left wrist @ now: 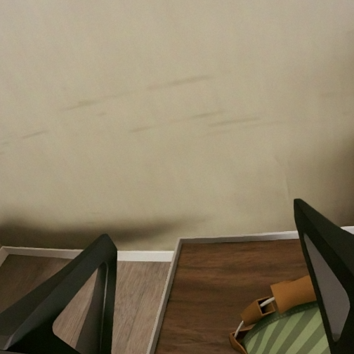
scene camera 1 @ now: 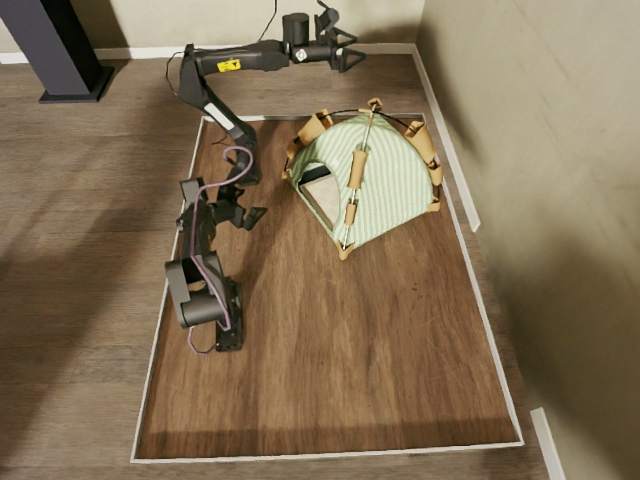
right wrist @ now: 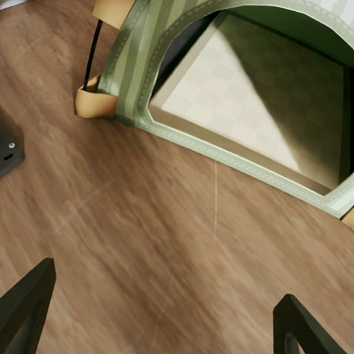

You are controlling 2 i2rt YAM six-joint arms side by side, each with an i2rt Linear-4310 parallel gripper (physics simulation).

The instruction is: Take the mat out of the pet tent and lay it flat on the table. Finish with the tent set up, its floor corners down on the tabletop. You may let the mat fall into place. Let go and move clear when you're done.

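Observation:
The green-and-white striped pet tent (scene camera 1: 398, 180) (left wrist: 290, 332) (right wrist: 136, 65) stands upright at the upper right of the table in the scene view, its visible orange corner feet on the tabletop. The pale checkered mat (scene camera 1: 321, 196) (right wrist: 225, 100) lies inside on the tent floor, seen through the arched doorway; its far part is hidden. My left gripper (scene camera 1: 360, 47) (left wrist: 197, 226) is open and empty, raised beyond the tent near the table's far edge. My right gripper (scene camera 1: 254, 200) (right wrist: 172, 288) is open and empty, in front of the doorway and apart from the tent.
The brown wooden table (scene camera 1: 361, 351) (left wrist: 215, 285) (right wrist: 150, 220) has a thin pale rim. Orange sleeves and poles (scene camera 1: 356, 170) run over the tent's outside. Part of the left arm's dark base (right wrist: 7, 150) shows at the left of the right wrist view. A wall (scene camera 1: 568, 206) rises beyond the table's right side.

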